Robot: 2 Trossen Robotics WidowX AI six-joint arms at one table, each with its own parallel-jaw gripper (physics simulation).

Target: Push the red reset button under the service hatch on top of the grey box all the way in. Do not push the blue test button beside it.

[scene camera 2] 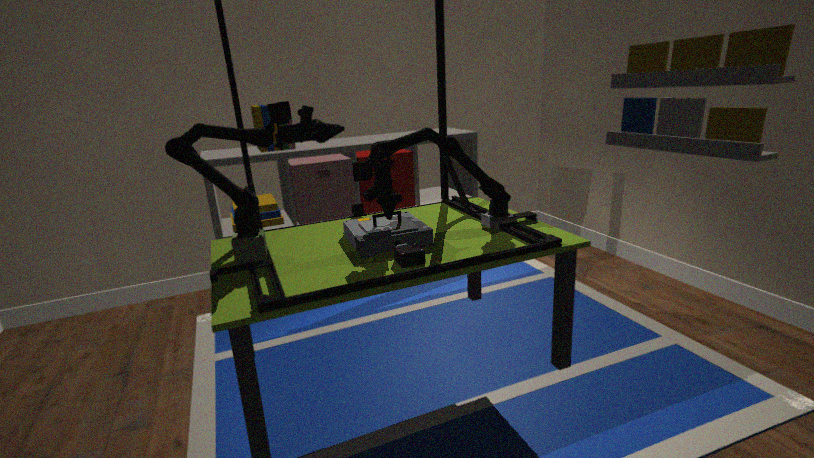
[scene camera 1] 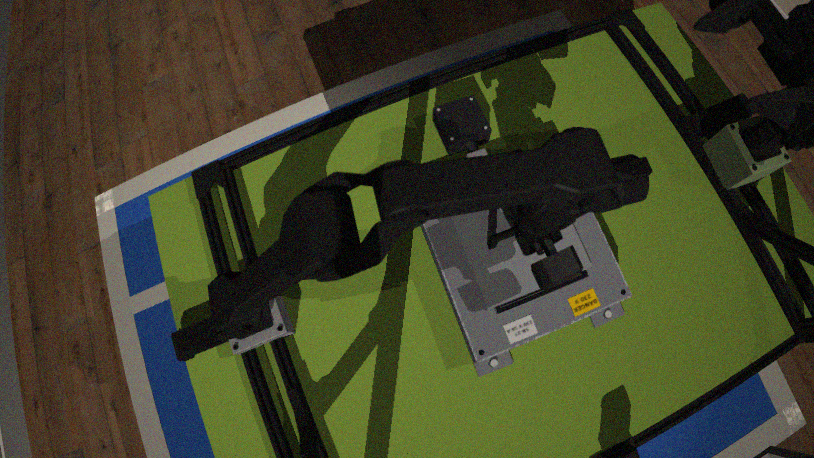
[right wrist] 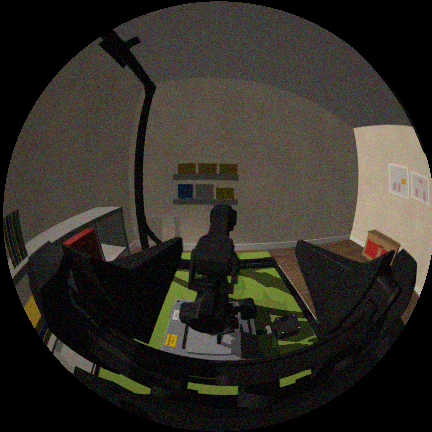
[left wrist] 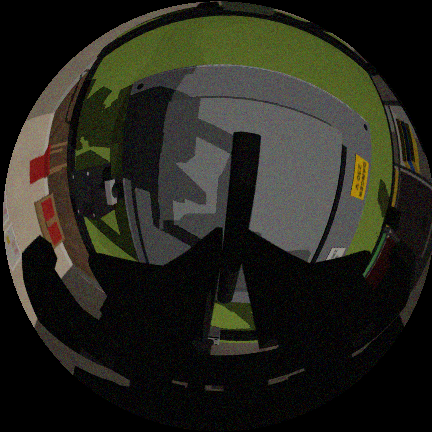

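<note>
The grey box [scene camera 1: 472, 333] [scene camera 2: 370, 247] [left wrist: 300, 82] [right wrist: 172, 330] stands on the green table. The service hatch [scene camera 1: 523, 284] [left wrist: 295, 190], a light grey panel with a black handle [scene camera 1: 500, 238] [scene camera 2: 400, 219] [left wrist: 245, 170], covers much of its top. My left gripper [scene camera 2: 389, 215] [left wrist: 230, 233] points down at the hatch and is shut on the handle, its fingers on both sides of the bar; in scene camera 1 its tips are hidden. The red and blue buttons do not show in any view. My right gripper [scene camera 2: 340, 129] is open and empty, raised high beside the box.
A small black box [scene camera 1: 462, 122] [scene camera 2: 409, 256] [left wrist: 92, 192] [right wrist: 287, 325] with corner screws stands close beside the grey box. A yellow danger label [scene camera 1: 584, 302] [left wrist: 359, 177] and a white label [scene camera 1: 520, 328] mark the box's edge. My left arm reaches low across the table.
</note>
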